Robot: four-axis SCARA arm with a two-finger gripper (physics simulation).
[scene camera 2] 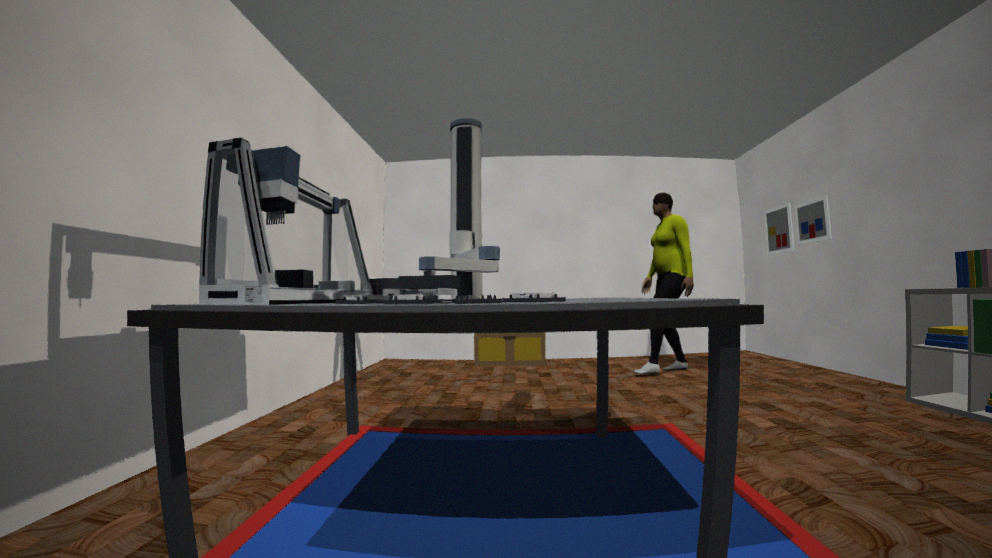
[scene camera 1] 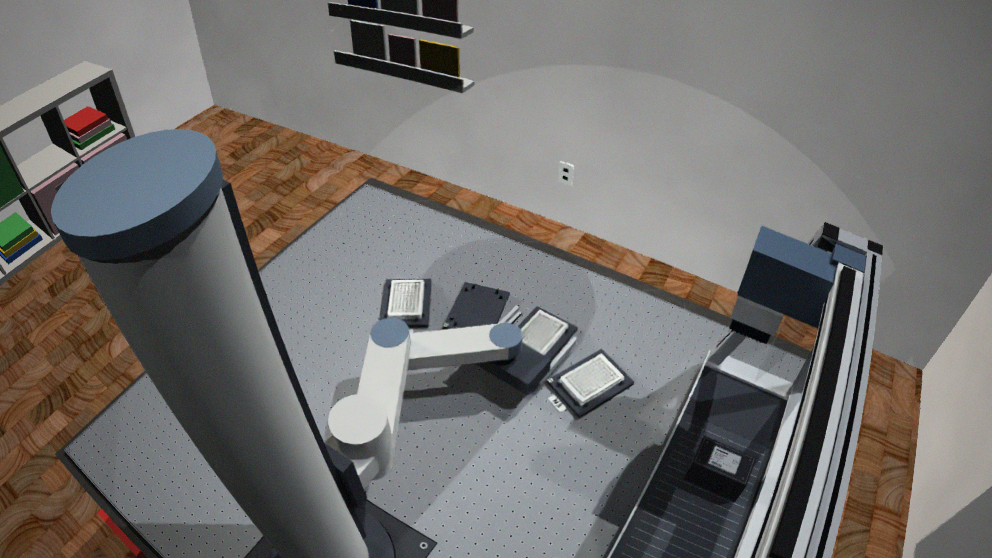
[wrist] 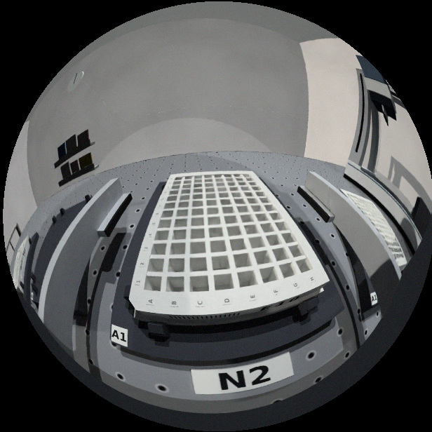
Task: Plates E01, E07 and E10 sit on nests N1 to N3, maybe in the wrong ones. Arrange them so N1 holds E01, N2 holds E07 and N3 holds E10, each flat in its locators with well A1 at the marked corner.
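Places are measured from the arm's base along level axes (x ahead, y left, z up), in metres.
Pixels of known places: gripper, fingertip midpoint: (scene camera 2: 411,291) (scene camera 1: 545,324).
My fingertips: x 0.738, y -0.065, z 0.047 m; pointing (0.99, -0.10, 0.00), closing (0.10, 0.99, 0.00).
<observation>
Ahead of a thing's pixels: the offset from my fingertips to its top centre. "spot": to the spot under its first point.
Plate E10 @(dx -0.024, dy +0.004, dz -0.008 m) (wrist: 220,225) (scene camera 1: 545,331) lies on nest N2 (wrist: 230,345), looking level, with well A1 at the front-left corner beside the A1 tag. My gripper (wrist: 217,178) (scene camera 1: 537,333) is open; its fingers stand on either side of this plate, apart from it, and seem above the table. Another white plate @(dx -0.082, dy -0.164, dz -0.008 m) (scene camera 1: 591,378) (wrist: 377,225) is on nest N3 @(spot: dx -0.169, dy -0.177, dz -0.022 m) (scene camera 1: 579,410), partly behind the right finger in the wrist view. A third plate @(dx -0.096, dy +0.347, dz -0.008 m) (scene camera 1: 406,298) (wrist: 21,256) is on the far-left nest @(spot: dx -0.166, dy +0.359, dz -0.012 m) (scene camera 1: 385,313). The codes on these two plates cannot be read.
A dark nest without a plate @(dx -0.023, dy +0.179, dz -0.012 m) (scene camera 1: 478,305) (wrist: 59,225) stands between the far-left nest and N2, close to the left finger. A gantry machine (scene camera 1: 822,360) (scene camera 2: 239,208) with a black box @(spot: dx -0.230, dy -0.510, dz +0.086 m) (scene camera 1: 721,468) on its deck stands at one end of the table (scene camera 2: 443,317). A person (scene camera 2: 670,249) is beyond the table.
</observation>
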